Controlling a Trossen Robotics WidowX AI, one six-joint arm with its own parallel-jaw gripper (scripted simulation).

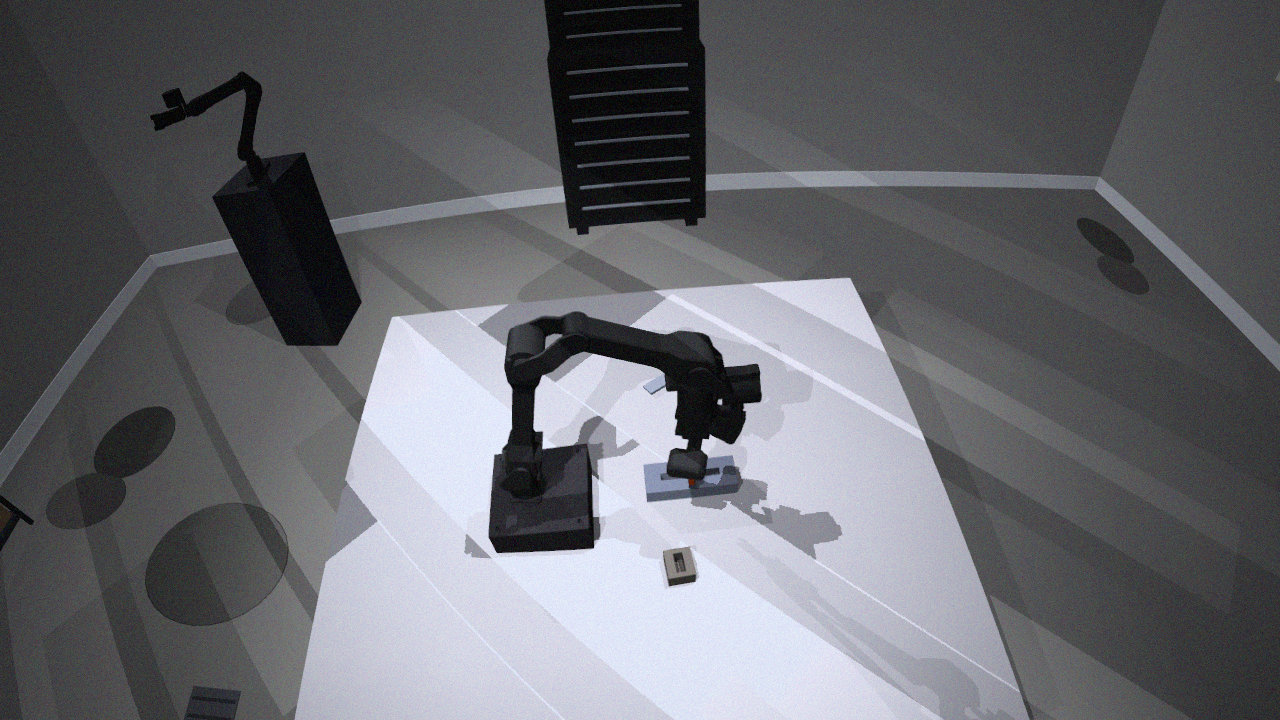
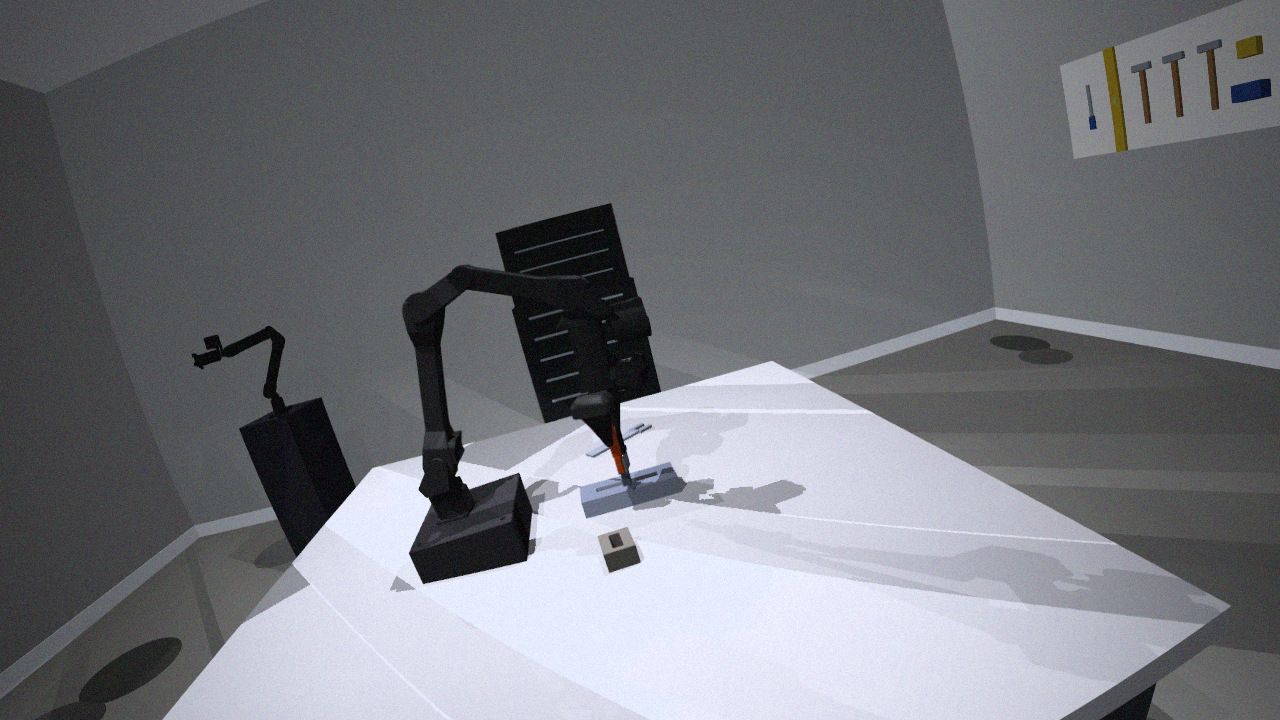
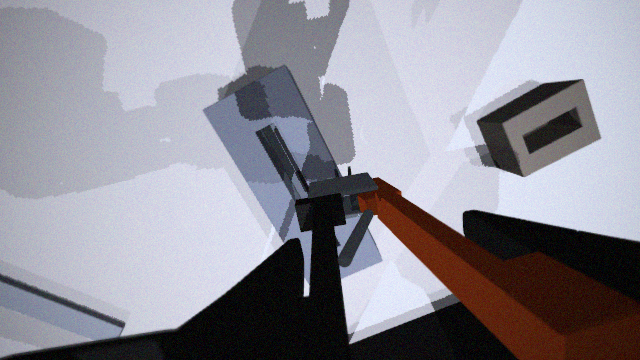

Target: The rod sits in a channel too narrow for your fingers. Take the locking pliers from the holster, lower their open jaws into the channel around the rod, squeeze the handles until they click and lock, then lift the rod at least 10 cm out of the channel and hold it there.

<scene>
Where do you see a tan holster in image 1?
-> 679,565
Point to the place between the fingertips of the gripper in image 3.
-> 380,235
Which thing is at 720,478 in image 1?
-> A channel block.
</scene>
